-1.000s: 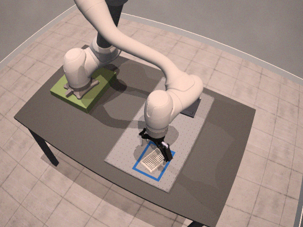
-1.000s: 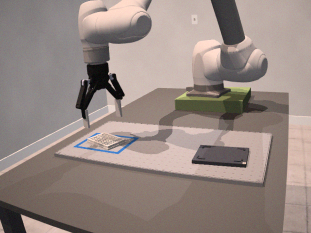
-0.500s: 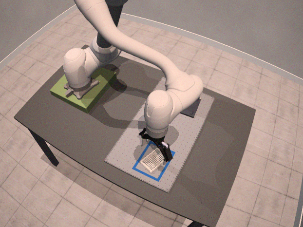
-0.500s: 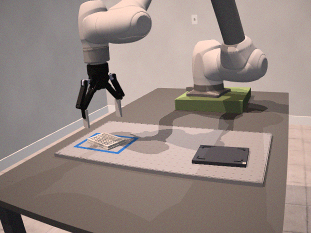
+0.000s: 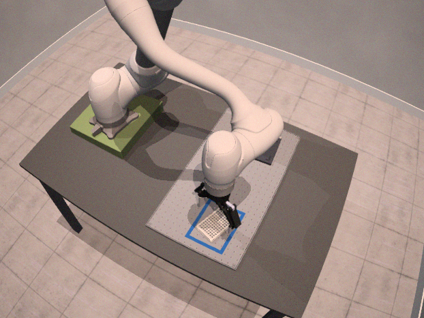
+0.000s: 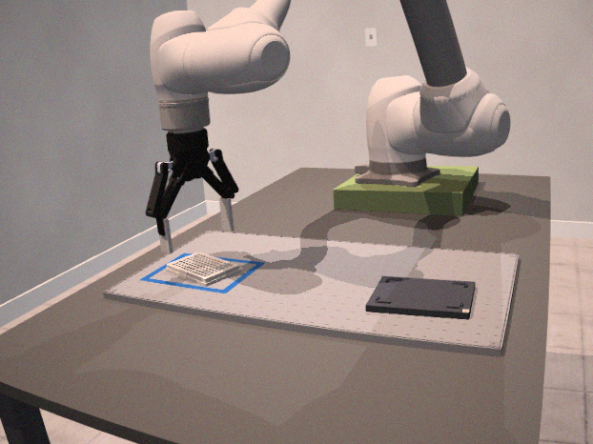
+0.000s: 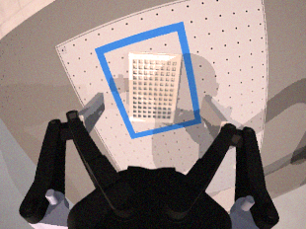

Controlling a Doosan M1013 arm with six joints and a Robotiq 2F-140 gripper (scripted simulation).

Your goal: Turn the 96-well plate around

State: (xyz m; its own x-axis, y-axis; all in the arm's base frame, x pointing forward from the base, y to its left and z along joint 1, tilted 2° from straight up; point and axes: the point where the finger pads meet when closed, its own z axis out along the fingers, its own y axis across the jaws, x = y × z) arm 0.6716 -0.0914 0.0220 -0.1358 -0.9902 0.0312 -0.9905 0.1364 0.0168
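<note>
Right now my hand is 60 mm above the white 96-well plate. Round my hand: pale A1 mark (510 mm to the left, 60 mm below, 40 mm behind); then dark plate nest N1 (420 mm to the left, 70 mm below, 70 mm behind).
</note>
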